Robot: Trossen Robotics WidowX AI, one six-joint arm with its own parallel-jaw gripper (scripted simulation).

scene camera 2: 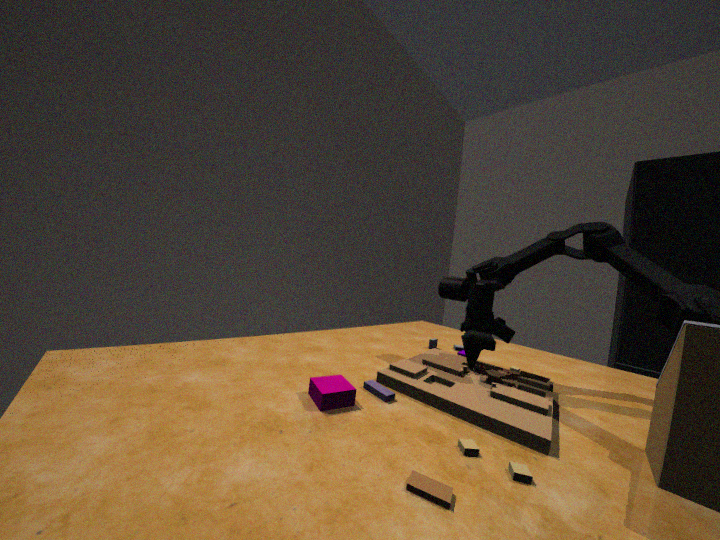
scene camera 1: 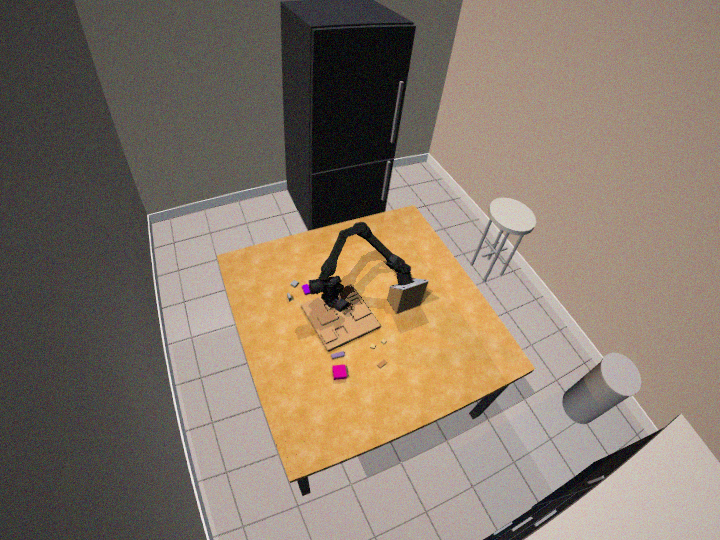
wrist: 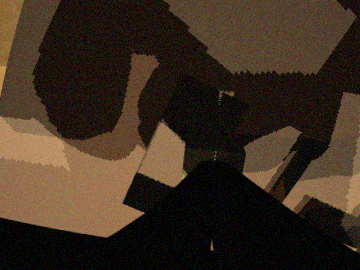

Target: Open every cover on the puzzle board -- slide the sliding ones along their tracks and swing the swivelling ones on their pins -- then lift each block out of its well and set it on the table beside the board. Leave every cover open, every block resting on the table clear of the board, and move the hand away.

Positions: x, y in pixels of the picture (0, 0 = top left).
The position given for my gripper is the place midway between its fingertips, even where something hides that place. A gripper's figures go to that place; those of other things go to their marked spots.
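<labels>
I see that my gripper (scene camera 2: 470, 368) is 0.70 m from the lens. There is also a tan puzzle board (scene camera 2: 467, 397), and the board is 0.52 m from the lens.
</labels>
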